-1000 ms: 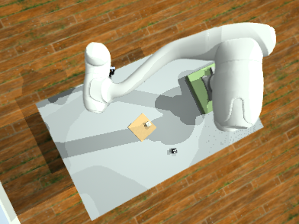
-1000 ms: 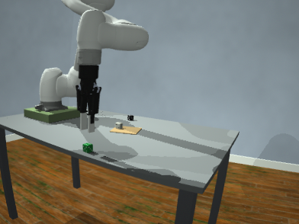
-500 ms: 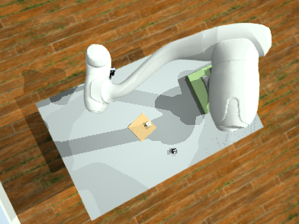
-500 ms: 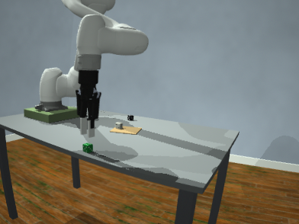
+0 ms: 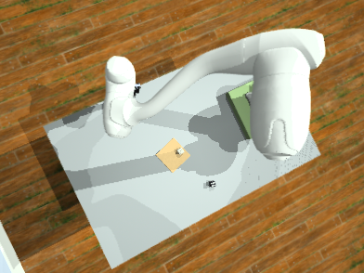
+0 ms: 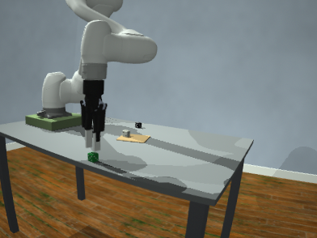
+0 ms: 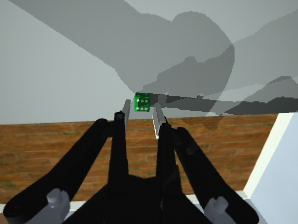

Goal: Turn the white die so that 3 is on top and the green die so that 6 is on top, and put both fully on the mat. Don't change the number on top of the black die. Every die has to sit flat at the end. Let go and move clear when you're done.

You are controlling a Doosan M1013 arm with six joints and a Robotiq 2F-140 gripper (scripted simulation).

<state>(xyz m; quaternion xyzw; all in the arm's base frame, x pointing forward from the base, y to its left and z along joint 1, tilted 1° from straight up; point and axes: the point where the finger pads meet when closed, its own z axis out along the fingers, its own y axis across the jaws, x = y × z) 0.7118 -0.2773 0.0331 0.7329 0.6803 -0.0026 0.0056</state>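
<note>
The green die is 6 cm below my hand. The rest, counted from my hand: white die: 16 cm behind, 37 cm to the left, 6 cm below; black die: 27 cm behind, 61 cm to the left, 6 cm below; tan mat: 12 cm behind, 38 cm to the left, 8 cm below.
</note>
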